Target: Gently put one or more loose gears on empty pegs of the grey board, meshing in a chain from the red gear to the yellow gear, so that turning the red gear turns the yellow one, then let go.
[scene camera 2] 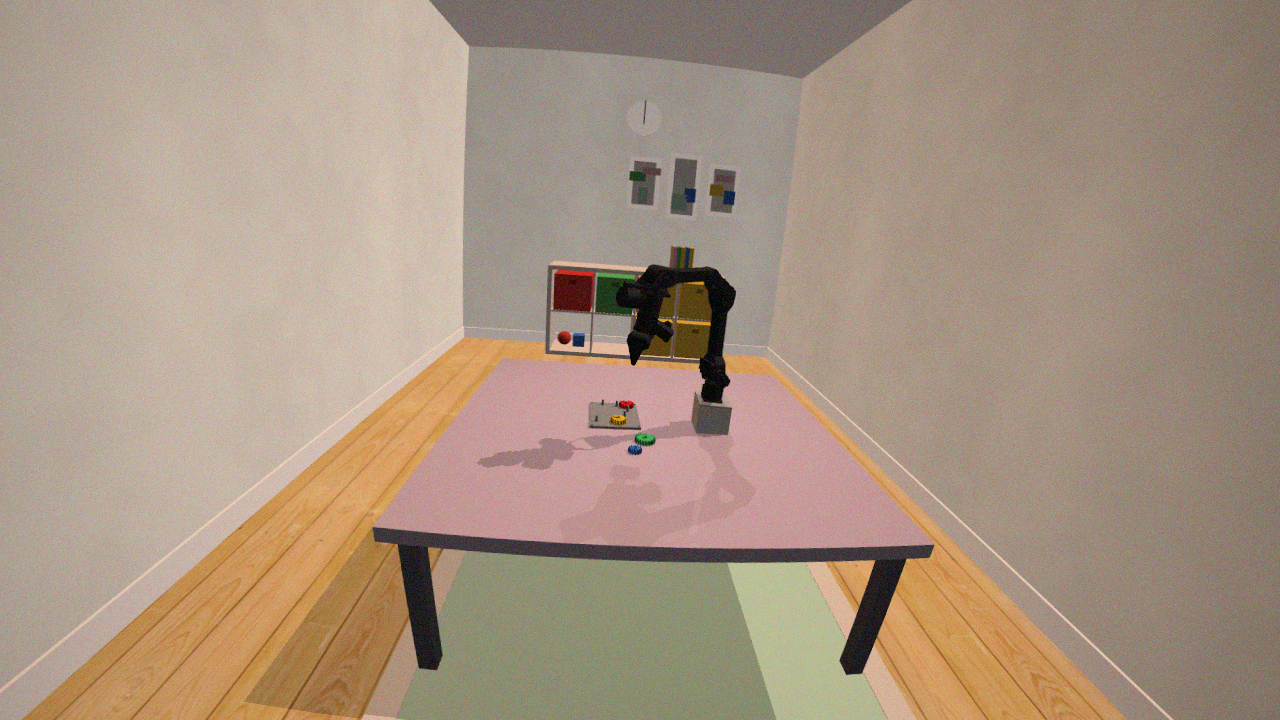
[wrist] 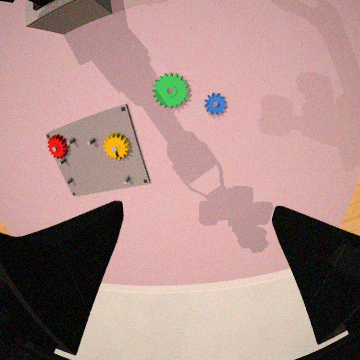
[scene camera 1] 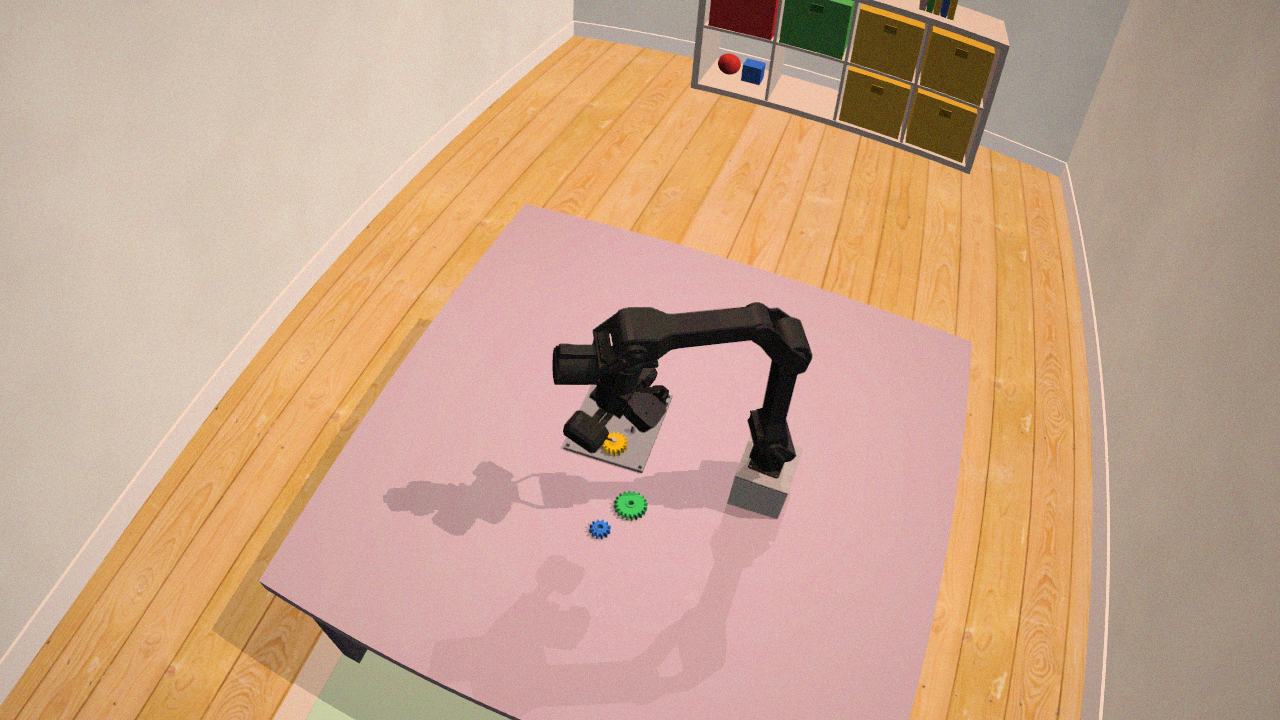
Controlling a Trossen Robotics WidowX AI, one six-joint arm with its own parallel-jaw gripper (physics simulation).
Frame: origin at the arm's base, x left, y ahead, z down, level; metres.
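Seen in the pictures: gripper, fingertip midpoint: (scene camera 2: pixel 635 360) (wrist: pixel 201 212) (scene camera 1: pixel 602 427); arm's base, origin of the base link: (scene camera 2: pixel 711 398) (scene camera 1: pixel 768 460).
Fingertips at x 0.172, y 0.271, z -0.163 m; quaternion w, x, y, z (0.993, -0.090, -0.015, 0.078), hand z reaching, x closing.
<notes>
Offsets run from my fingertips to a thing's middle. "pt": to the spot under its first point. Level surfaces: height alone.
The grey board {dy +0.054, dx -0.209, dz +0.254 m} (scene camera 1: pixel 629 459) (scene camera 2: pixel 602 412) (wrist: pixel 100 172) lies flat on the table. The red gear {pt dy +0.013, dx -0.271, dz +0.246 m} (scene camera 2: pixel 626 404) (wrist: pixel 61 144) is on a peg near one edge. The yellow gear {dy +0.036, dx -0.146, dz +0.252 m} (scene camera 1: pixel 614 446) (scene camera 2: pixel 618 420) (wrist: pixel 123 145) is on a peg, apart from the red one. Several bare pegs stand on the board, some between and beside these gears. The loose green gear {dy -0.051, dx -0.027, dz +0.261 m} (scene camera 1: pixel 621 506) (scene camera 2: pixel 644 439) (wrist: pixel 179 96) and smaller blue gear {dy -0.020, dx +0.048, dz +0.261 m} (scene camera 1: pixel 593 530) (scene camera 2: pixel 634 450) (wrist: pixel 222 106) lie on the table, apart. My gripper (scene camera 1: pixel 617 424) (scene camera 2: pixel 651 348) (wrist: pixel 201 212) is open and empty, high above the table. The arm hides the red gear in scene camera 1.
The arm's grey base block (scene camera 1: pixel 759 496) (scene camera 2: pixel 712 417) (wrist: pixel 75 16) stands on the pink table {dz +0.269 m} (scene camera 1: pixel 832 573) (scene camera 2: pixel 769 501) (wrist: pixel 280 45), to the right of the board in the scene views. A cube shelf (scene camera 1: pixel 993 107) (scene camera 2: pixel 548 308) stands behind the table on the floor.
</notes>
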